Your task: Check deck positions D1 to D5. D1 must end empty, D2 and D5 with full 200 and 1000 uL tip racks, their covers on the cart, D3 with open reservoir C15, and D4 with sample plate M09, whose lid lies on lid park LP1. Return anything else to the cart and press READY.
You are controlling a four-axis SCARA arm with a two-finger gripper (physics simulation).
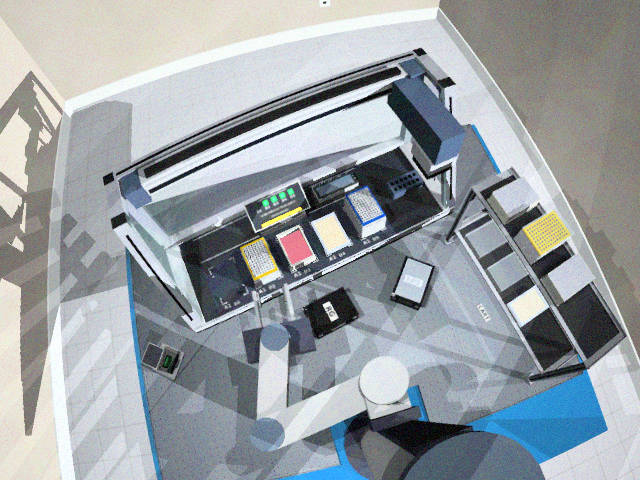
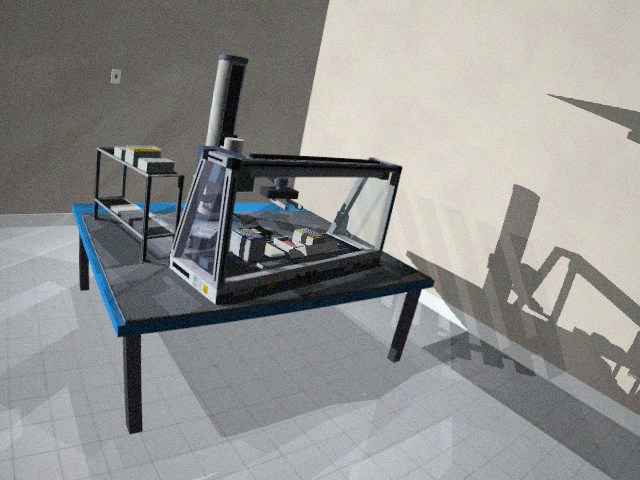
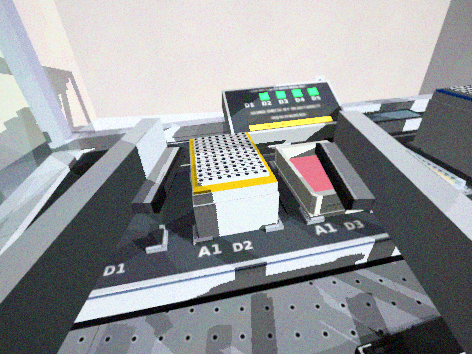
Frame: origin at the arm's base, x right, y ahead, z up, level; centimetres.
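Where they show: gripper, between the fingertips: (image 1: 269,288) (image 2: 294,207) (image 3: 248,133).
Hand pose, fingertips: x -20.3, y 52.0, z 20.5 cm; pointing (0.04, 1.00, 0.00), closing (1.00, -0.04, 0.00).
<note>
Things, the pixels of their top centre, and the offset from my fingertips. "pt": a spot on its surface instead.
- yellow-rimmed tip rack, centre of its top: (image 3: 225,152) (image 1: 258,257) (image 2: 310,232) dz -7.9, dx -2.1, dy +13.4 cm
- open reservoir with red liquid, centre of its top: (image 3: 321,163) (image 1: 295,245) (image 2: 290,241) dz -11.2, dx +10.0, dy +15.7 cm
- unlidded pale plate, centre of its top: (image 1: 330,231) dz -13.0, dx +22.2, dy +18.0 cm
- blue-rimmed tip rack, centre of its top: (image 1: 365,204) (image 2: 249,233) dz -4.6, dx +34.4, dy +20.3 cm
- pale lid, centre of its top: (image 1: 413,280) dz -13.4, dx +43.1, dy -5.3 cm
- panel, a spot on its surface: (image 3: 240,111) pt dz -7.8, dx -0.1, dy +27.7 cm
- yellow bar, a spot on its surface: (image 3: 290,123) (image 1: 281,217) pt dz -9.6, dx +7.9, dy +25.9 cm
- cart, centre of its top: (image 1: 552,260) (image 2: 136,159) dz +16.4, dx +74.0, dy -19.9 cm
- yellow rack, centre of its top: (image 1: 549,230) (image 2: 143,147) dz +22.8, dx +72.7, dy -13.5 cm
- small device, centre of its top: (image 1: 152,355) (image 2: 343,213) dz -6.2, dx -41.5, dy -9.9 cm
My gripper (image 1: 271,290) (image 2: 287,203) (image 3: 248,133) is open and empty, above the bench in front of D2. D1 (image 1: 225,277) holds no labware. A yellow-rimmed tip rack (image 1: 258,258) (image 2: 308,235) (image 3: 230,160) stands on D2. An open reservoir with red liquid (image 1: 296,246) (image 3: 312,172) is on D3. An unlidded pale plate (image 1: 330,234) is on D4. A blue-rimmed tip rack (image 1: 366,205) (image 2: 249,243) (image 3: 452,122) stands on D5. A pale lid (image 1: 415,273) lies on the stand right of the RG stand. The panel (image 3: 240,111) shows green for D2 to D5 above a yellow bar (image 1: 281,218) (image 3: 290,123).
The black RG stand (image 1: 343,304) is right of my gripper. The cart (image 1: 560,373) (image 2: 147,217) carries boxes, a yellow rack (image 1: 546,232) (image 2: 143,149), clear covers (image 1: 485,237) and a pale plate (image 1: 527,304). A small device (image 1: 161,360) stands at far left. The enclosure frames the deck.
</note>
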